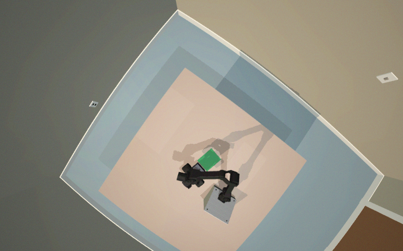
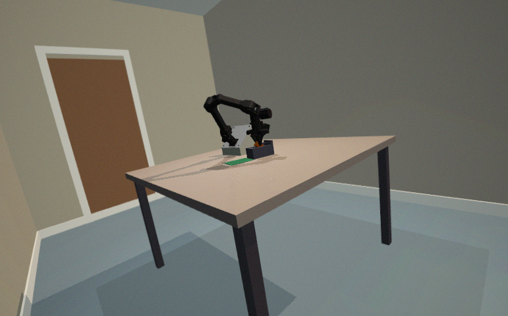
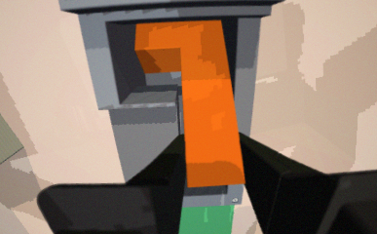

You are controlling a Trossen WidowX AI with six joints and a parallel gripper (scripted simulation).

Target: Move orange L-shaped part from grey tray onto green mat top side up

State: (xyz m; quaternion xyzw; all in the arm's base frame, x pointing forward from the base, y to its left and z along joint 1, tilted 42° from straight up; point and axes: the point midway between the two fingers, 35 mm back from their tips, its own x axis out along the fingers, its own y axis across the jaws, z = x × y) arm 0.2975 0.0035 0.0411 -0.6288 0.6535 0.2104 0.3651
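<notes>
Now: the green mat 140 mm to the right of my gripper tip, 80 mm below it and 50 mm behind it. From my gripper tip the other things lie so: orange L-shaped part (40 mm to the left, 30 mm below, 10 mm behind).
</notes>
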